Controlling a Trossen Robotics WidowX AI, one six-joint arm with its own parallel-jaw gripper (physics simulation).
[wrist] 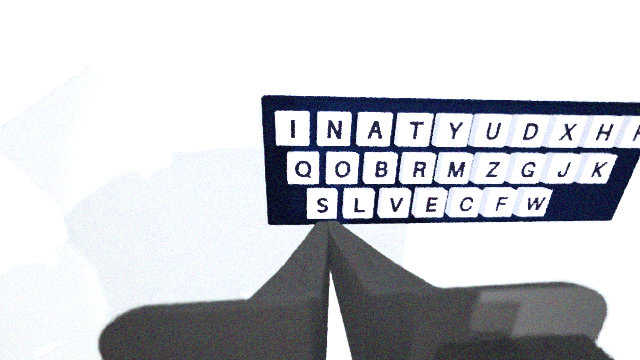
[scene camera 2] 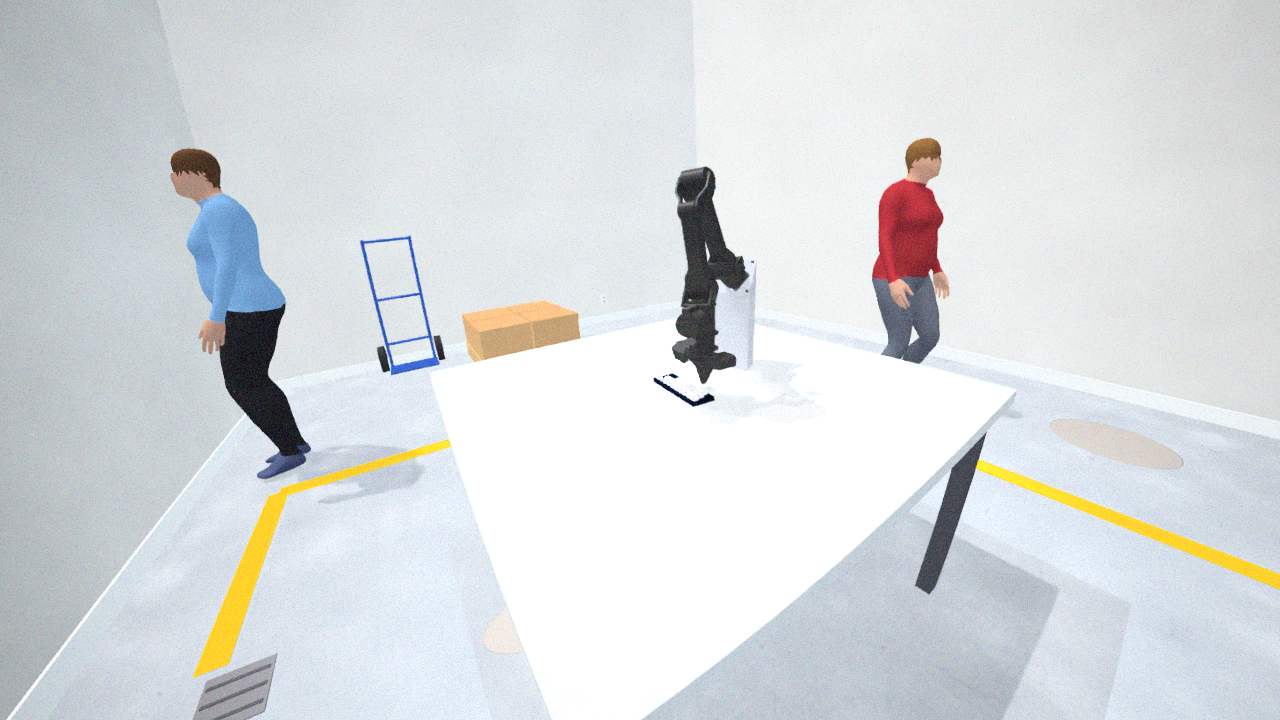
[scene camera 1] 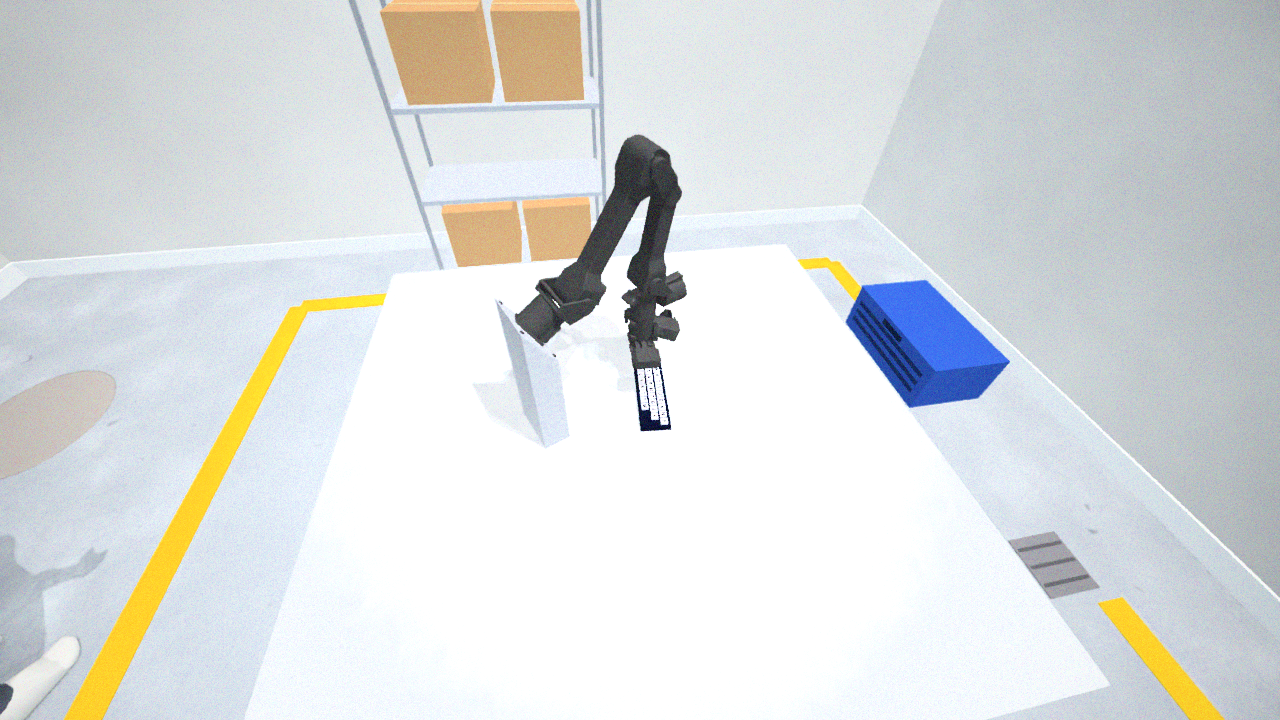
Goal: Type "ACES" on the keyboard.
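Seen in the pictures: gripper, fingertip midpoint: (wrist: 326,230) (scene camera 2: 703,383); arm's base at its link origin: (scene camera 2: 735,277) (scene camera 1: 528,330).
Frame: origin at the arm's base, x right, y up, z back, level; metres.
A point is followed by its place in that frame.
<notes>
The dark blue keyboard (scene camera 1: 656,426) @[x -0.048, y -0.271, z -0.242 m] (scene camera 2: 682,391) @[x -0.184, y -0.267, z -0.217 m] (wrist: 582,207) @[x -0.058, y -0.272, z -0.211 m] lies flat on the table, its white keys in three rows. In the wrist view, the A key (wrist: 374,129) @[x -0.196, y -0.267, z -0.211 m] is third in the far row. The S key (wrist: 322,204) @[x -0.206, y -0.267, z -0.166 m], E key (wrist: 431,204) @[x -0.150, y -0.267, z -0.185 m] and C key (wrist: 466,204) @[x -0.131, y -0.267, z -0.191 m] are in the near row, S at its left end. My gripper (scene camera 1: 646,363) @[x -0.206, y -0.242, z -0.165 m] (scene camera 2: 704,379) @[x -0.206, y -0.242, z -0.165 m] (wrist: 326,230) @[x -0.206, y -0.242, z -0.165 m] is shut and empty, pointing down. Its tips appear at the keyboard's near edge, just below the S key; their exact height over it is unclear. The keyboard's right end is cut off in the wrist view.
A white upright panel (scene camera 1: 538,385) @[x 0.055, y -0.082, z -0.031 m] (scene camera 2: 736,326) @[x -0.031, y -0.144, z -0.006 m] stands on the table (scene camera 1: 581,573) @[x 0.289, y -0.282, z -0.182 m] (scene camera 2: 698,501) @[x -0.602, y -0.283, z -0.295 m] by the arm's base. A blue cabinet (scene camera 1: 930,331) stands beyond the table. Two people, in blue (scene camera 2: 230,255) and red (scene camera 2: 910,228), stand on the floor away from it.
</notes>
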